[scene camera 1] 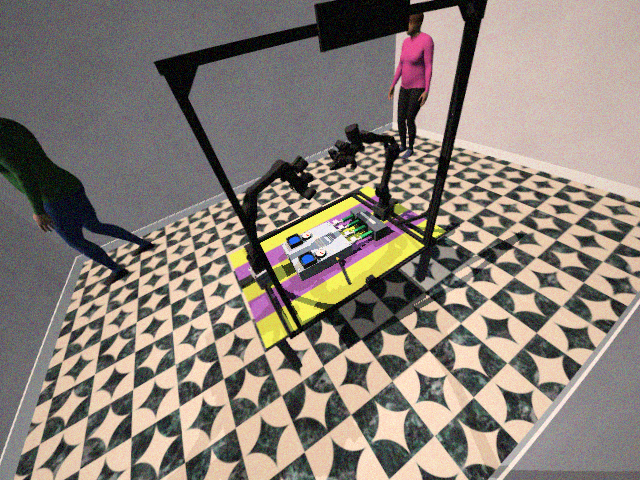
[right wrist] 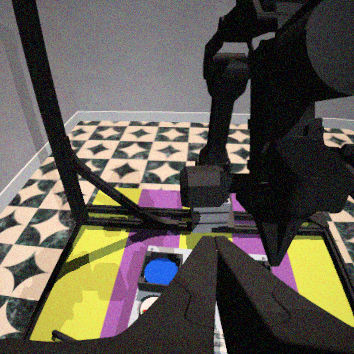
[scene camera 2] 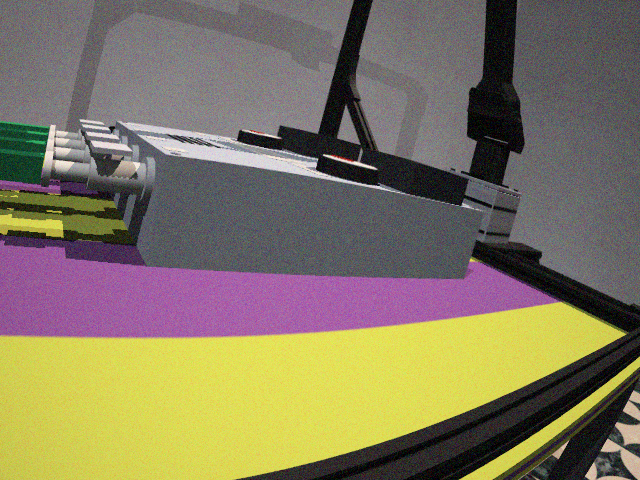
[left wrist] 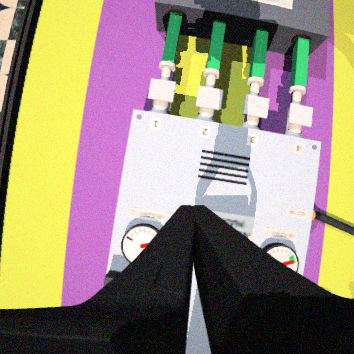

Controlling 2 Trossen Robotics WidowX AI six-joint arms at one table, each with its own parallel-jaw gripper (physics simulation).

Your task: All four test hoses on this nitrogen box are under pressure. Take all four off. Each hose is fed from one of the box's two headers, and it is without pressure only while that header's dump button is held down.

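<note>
The pale nitrogen box lies on the table. Four green hoses sit in white connectors at ports 1 to 4. Two blue dump buttons stand at the box's other end; one button shows in the right wrist view, and nothing touches it. In the left wrist view, the right gauge has its red needle near the green mark; the left gauge is partly covered. My left gripper is shut and empty above the box. My right gripper is shut, empty and raised higher.
A grey block holds the far ends of the hoses. A black hose leaves the box's side. Black frame posts rise beside the yellow and purple table. Two people stand beyond it. The left arm looms near the right wrist camera.
</note>
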